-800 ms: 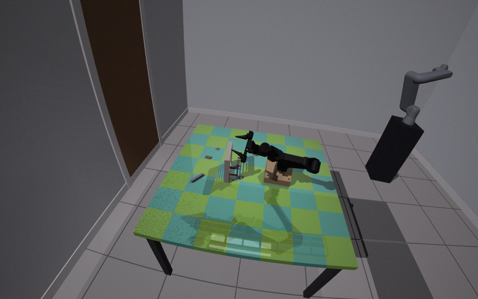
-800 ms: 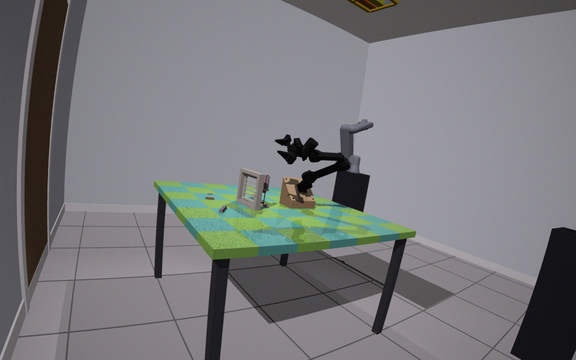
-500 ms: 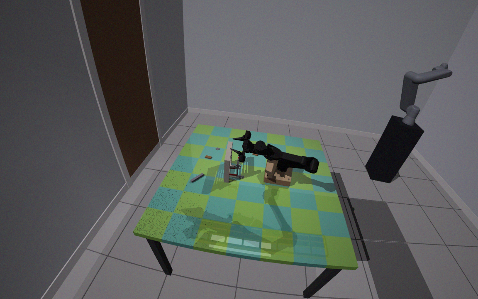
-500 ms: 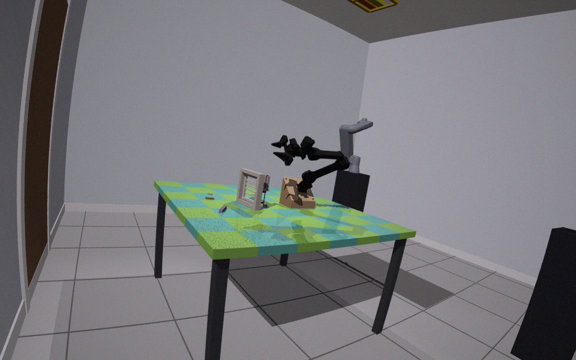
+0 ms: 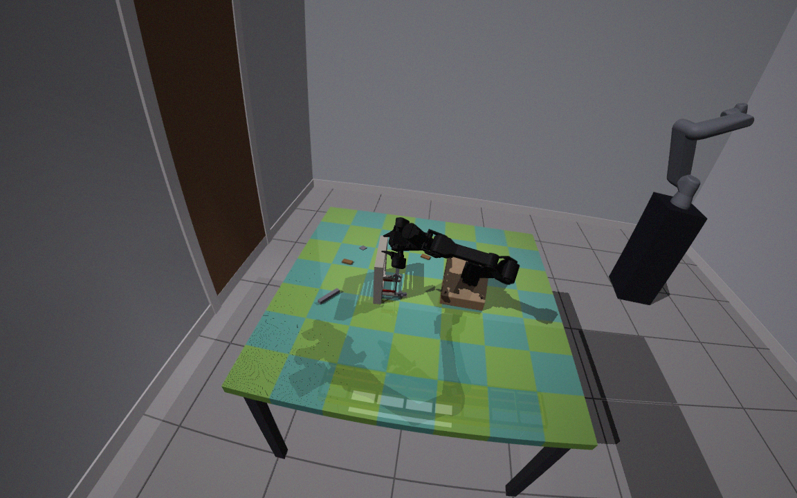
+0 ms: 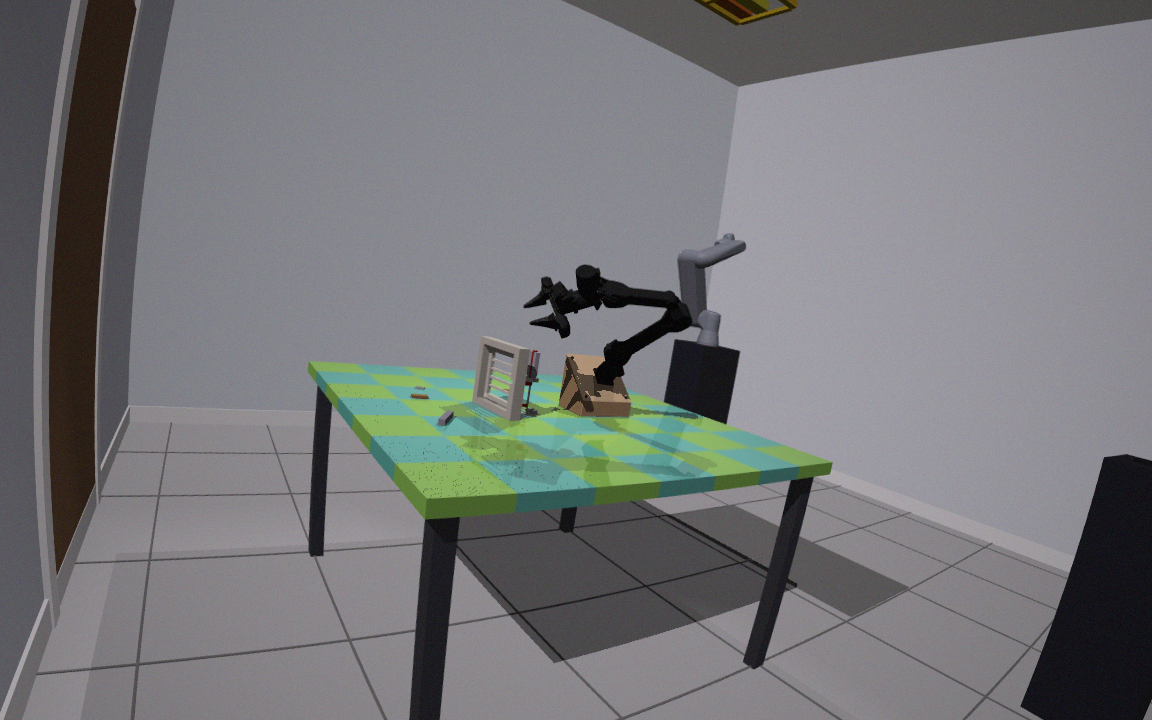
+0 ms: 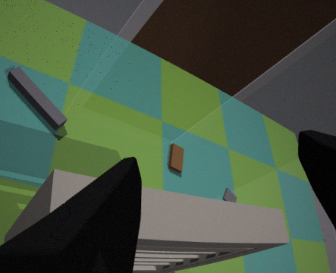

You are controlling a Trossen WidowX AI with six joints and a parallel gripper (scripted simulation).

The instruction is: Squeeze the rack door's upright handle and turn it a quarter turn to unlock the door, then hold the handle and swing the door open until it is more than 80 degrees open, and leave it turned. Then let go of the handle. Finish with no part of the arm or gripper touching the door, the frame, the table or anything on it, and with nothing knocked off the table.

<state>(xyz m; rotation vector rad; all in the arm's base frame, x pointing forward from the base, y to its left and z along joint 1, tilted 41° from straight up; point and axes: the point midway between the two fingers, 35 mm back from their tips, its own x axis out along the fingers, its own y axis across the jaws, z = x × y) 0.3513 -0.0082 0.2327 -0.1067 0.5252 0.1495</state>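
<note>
Right now my gripper tip is 180 mm above the upright handle, 70 mm past it and 40 mm to the left of it. The rest, counted from my gripper tip: brown block: 300 mm below, 230 mm ahead, 200 mm to the right; then grey bar: 290 mm below, 220 mm ahead, 60 mm to the left.
</note>
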